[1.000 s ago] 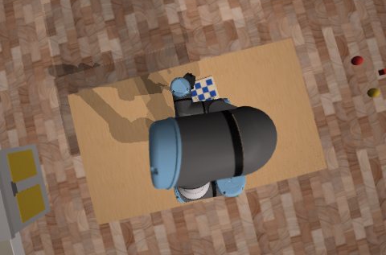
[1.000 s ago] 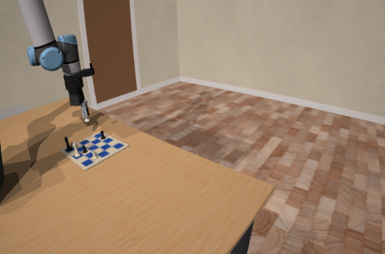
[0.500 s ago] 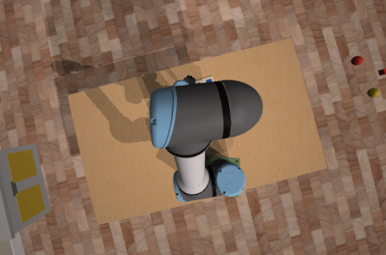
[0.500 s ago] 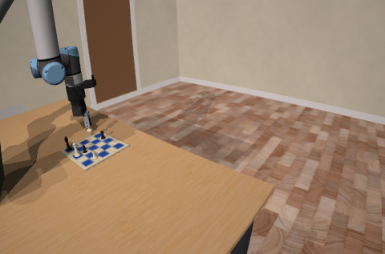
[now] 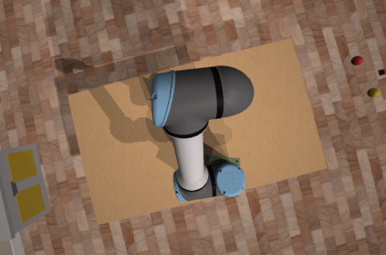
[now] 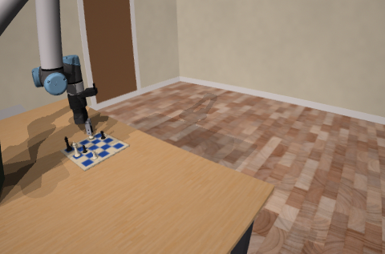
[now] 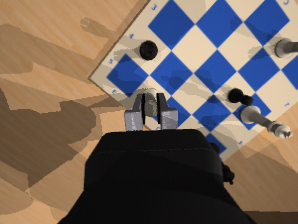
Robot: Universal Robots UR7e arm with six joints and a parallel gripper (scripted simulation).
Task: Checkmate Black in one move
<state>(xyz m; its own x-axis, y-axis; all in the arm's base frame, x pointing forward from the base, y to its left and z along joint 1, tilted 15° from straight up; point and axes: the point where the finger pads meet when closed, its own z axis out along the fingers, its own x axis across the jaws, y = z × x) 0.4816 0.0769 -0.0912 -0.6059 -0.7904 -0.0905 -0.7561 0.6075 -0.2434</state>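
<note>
The chessboard lies 3 cm behind my hand, 8 cm to the right of it and 5 cm below it. Round my hand: white piece 10 cm behind, 8 cm to the right, 1 cm below; tall black piece 12 cm behind, 1 cm to the right, 1 cm below.
</note>
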